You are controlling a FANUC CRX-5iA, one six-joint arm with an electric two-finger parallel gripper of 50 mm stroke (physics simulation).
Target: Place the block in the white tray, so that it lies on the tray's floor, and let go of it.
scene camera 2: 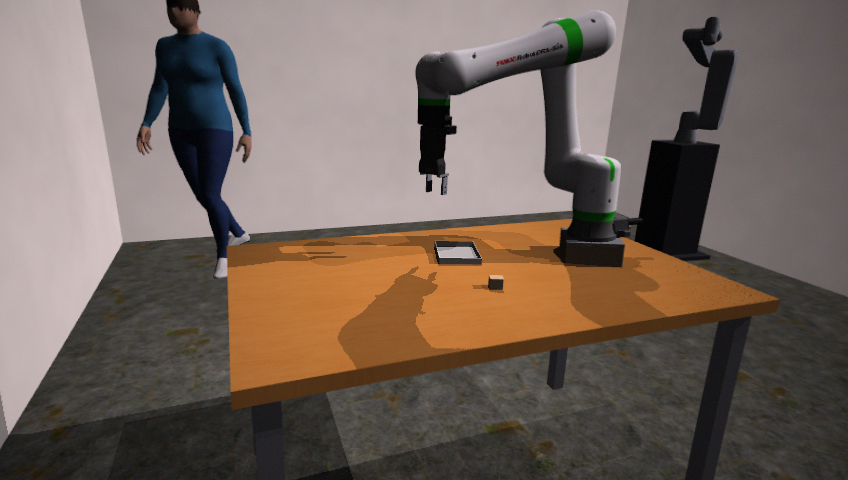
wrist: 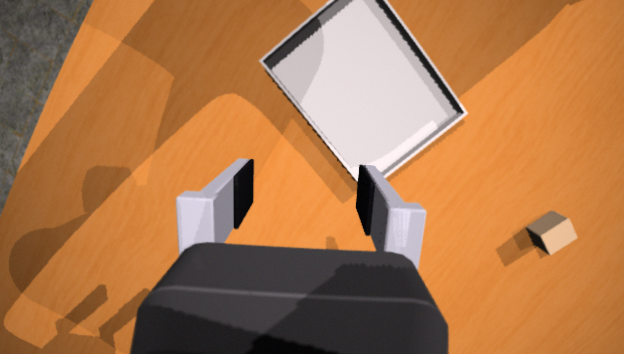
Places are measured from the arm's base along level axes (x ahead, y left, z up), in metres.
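Pixels of known places: gripper, fingertip midpoint: (scene camera 2: 436, 193) (wrist: 305, 183); arm's base, origin of the base link: (scene camera 2: 591, 235).
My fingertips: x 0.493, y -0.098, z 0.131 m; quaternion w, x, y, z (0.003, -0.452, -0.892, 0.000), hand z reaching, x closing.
Note:
For each thing: its top centre in the pictures, then the offset to it from my fingertips. Level surfaces: height alone.
- small tan block, middle of its top: (wrist: 559, 237) (scene camera 2: 496, 276) dx -0.092, dy +0.281, dz -0.172 m
- white tray, middle of its top: (wrist: 366, 86) (scene camera 2: 457, 249) dx -0.074, dy +0.011, dz -0.182 m
- wooden table, its level: dz -0.202 m
The small tan block (scene camera 2: 495, 282) (wrist: 554, 233) sits on the table, apart from the tray, in front of it and a little to the right in the scene view, and at the right in the wrist view. The white tray (scene camera 2: 458, 261) (wrist: 304, 114) lies flat on the table with nothing inside the part that shows; its far corner is cut off in the wrist view. My gripper (scene camera 2: 436, 184) (wrist: 305, 183) is open and empty, pointing down, high above the table. In the wrist view the block lies well to the right of the fingers.
The wooden table (scene camera 2: 285, 356) (wrist: 500, 310) carries the arm's base (scene camera 2: 592, 252) at its right back. A person (scene camera 2: 199, 89) stands behind the table's left end. A second, dark arm (scene camera 2: 718, 89) stands on a black pedestal (scene camera 2: 678, 196) behind the right side.

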